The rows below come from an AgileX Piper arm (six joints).
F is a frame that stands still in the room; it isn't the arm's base.
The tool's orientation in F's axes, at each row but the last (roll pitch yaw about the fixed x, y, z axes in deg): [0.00 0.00 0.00]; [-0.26 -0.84 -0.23]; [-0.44 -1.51 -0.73]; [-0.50 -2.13 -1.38]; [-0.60 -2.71 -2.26]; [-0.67 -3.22 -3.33]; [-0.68 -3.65 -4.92]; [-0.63 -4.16 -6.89]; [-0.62 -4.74 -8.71]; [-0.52 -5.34 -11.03]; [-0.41 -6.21 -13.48]
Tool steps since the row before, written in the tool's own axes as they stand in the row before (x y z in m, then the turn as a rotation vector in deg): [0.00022 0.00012 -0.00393 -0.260 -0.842 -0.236]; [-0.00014 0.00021 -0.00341 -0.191 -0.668 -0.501]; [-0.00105 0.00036 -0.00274 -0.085 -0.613 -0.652]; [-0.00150 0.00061 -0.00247 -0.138 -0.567 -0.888]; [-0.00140 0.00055 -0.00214 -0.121 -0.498 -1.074]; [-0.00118 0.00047 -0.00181 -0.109 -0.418 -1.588]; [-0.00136 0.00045 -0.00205 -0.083 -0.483 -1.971]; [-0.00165 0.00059 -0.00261 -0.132 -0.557 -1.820]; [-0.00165 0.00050 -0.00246 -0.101 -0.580 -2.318]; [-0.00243 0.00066 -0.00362 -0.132 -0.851 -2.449]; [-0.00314 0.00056 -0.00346 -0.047 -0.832 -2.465]
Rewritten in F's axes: [0.00022 0.00012 -0.00393 -0.260 -0.842 -0.236]; [-0.00009 0.00019 -0.00341 -0.186 -0.670 -0.501]; [-0.00097 0.00035 -0.00277 -0.076 -0.617 -0.649]; [-0.00139 0.00062 -0.00253 -0.119 -0.572 -0.888]; [-0.00128 0.00058 -0.00221 -0.090 -0.506 -1.073]; [-0.00105 0.00051 -0.00188 -0.045 -0.435 -1.587]; [-0.00119 0.00053 -0.00214 -0.001 -0.508 -1.966]; [-0.00138 0.00073 -0.00273 -0.069 -0.573 -1.819]; [-0.00135 0.00069 -0.00259 -0.002 -0.612 -2.312]; [-0.00192 0.00101 -0.00384 -0.073 -0.875 -2.443]; [-0.00255 0.00116 -0.00378 0.015 -0.877 -2.450]
